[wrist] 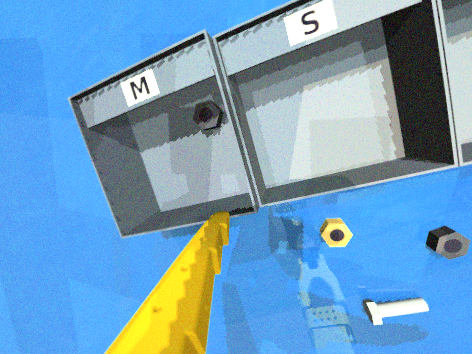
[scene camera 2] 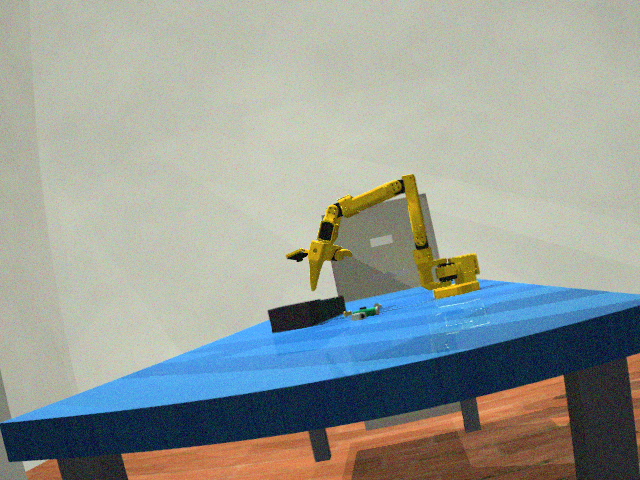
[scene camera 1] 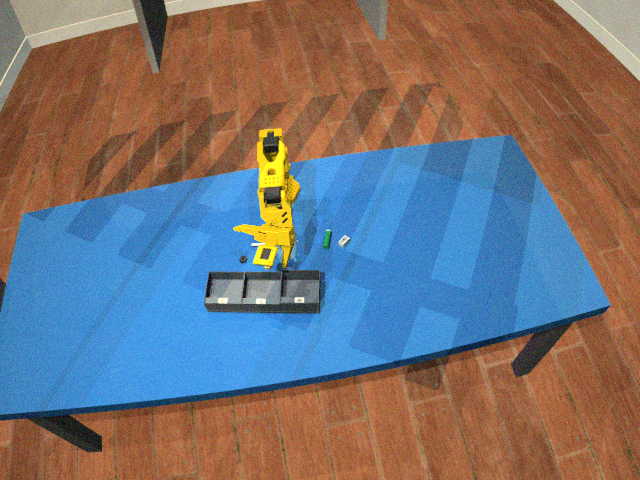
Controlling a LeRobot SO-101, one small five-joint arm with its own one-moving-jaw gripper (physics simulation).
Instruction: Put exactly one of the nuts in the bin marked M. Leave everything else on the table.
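Places are measured from the arm's base along level axes (x ahead, y left, z up), in metres.
Pixels of known places: end effector, tool point: (wrist: 228, 223) (scene camera 2: 314, 288) (scene camera 1: 283, 266); arm's base, origin of the base link: (scene camera 2: 447, 295).
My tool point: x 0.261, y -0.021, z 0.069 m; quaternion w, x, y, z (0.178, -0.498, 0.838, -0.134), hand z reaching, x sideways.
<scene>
Ahead of a thing's pixels: the offset from my tool point to its top centre. "spot": to the spot under its first point. Level surfaces: height alone.
A dark hex nut {dx +0.052, dy +0.004, dz -0.054 m} (wrist: 207, 115) lies inside the bin marked M (wrist: 185, 172) (scene camera 1: 305, 284), near its divider with bin S. A brass-yellow nut {dx -0.053, dy -0.035, dz -0.061 m} (wrist: 336, 234) lies on the table outside the bins, beside bin S. A second dark nut {dx -0.083, dy -0.091, dz -0.061 m} (wrist: 448, 243) (scene camera 1: 242, 259) lies on the table further right in the wrist view. My gripper (scene camera 1: 260, 246) (scene camera 2: 331, 271) is fully open and empty, raised above the table beside the bins. Its fixed jaw (wrist: 192, 280) shows in the wrist view, its tip drawn at the near rim of bin M; the moving jaw is out of that picture.
Bin S {spot: dx +0.004, dy -0.061, dz -0.062 m} (wrist: 340, 135) adjoins bin M, with a third bin {spot: dx -0.019, dy -0.136, dz -0.063 m} (scene camera 1: 226, 284) at the far end. A white bolt {dx -0.119, dy -0.049, dz -0.056 m} (wrist: 400, 307) lies near the loose nuts. A green cylinder {dx -0.100, dy +0.114, dz -0.055 m} (scene camera 1: 327, 239) (scene camera 2: 366, 311) and a small white block {dx -0.086, dy +0.152, dz -0.058 m} (scene camera 1: 344, 240) (scene camera 2: 357, 316) lie on the blue table {dz -0.070 m} (scene camera 1: 413, 232).
</scene>
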